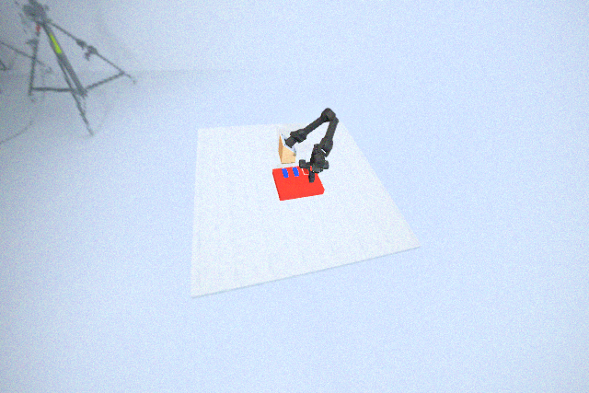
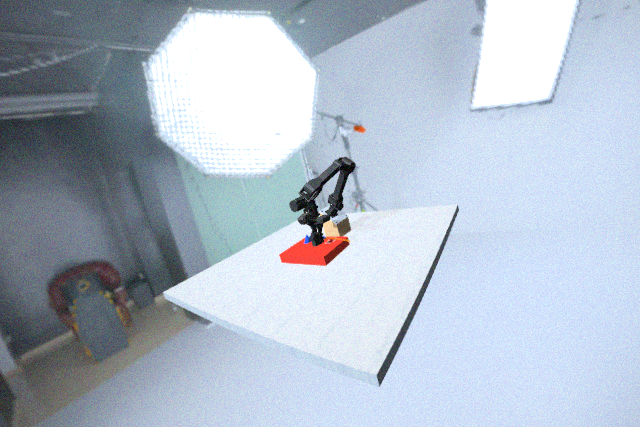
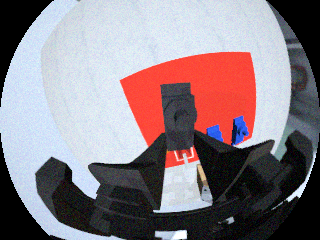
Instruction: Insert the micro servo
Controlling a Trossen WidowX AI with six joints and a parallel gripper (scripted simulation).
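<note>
My gripper tip is now 100 mm above the red deck, 70 mm to the left of it and 20 mm short of it.
</note>
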